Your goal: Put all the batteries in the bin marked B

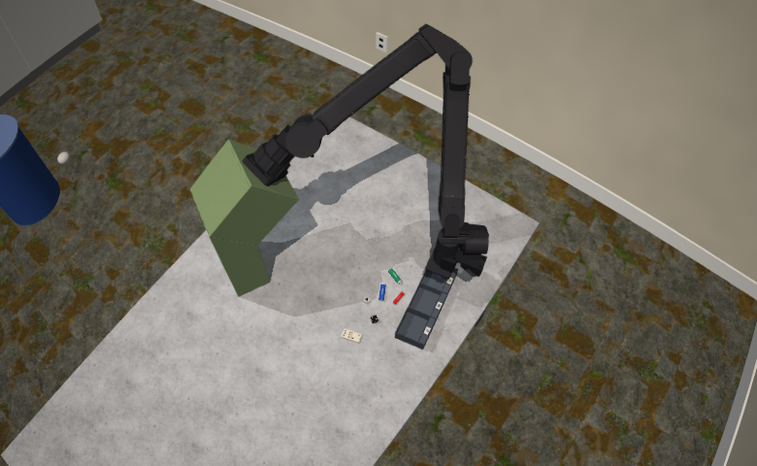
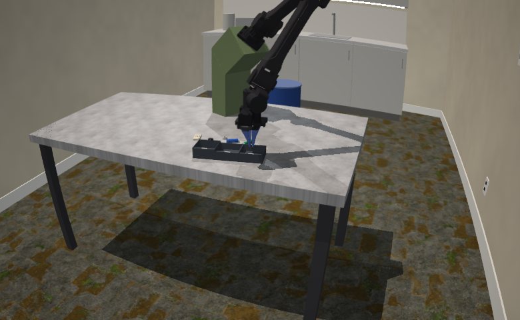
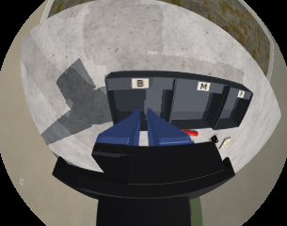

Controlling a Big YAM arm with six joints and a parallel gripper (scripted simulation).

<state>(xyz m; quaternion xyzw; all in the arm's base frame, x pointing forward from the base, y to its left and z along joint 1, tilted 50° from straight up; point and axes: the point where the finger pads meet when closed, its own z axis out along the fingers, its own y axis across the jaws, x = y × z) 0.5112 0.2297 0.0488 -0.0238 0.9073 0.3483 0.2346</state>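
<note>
My hand is 110 mm to the left of the red battery, 60 mm past it and 50 mm above it. From my hand the other things lie so: green battery: 100 mm behind, 60 mm to the right, 40 mm below; then blue battery: 130 mm to the right, 100 mm behind, 40 mm below; then dark three-compartment bin: 80 mm to the right, 30 mm below, 20 mm ahead.
</note>
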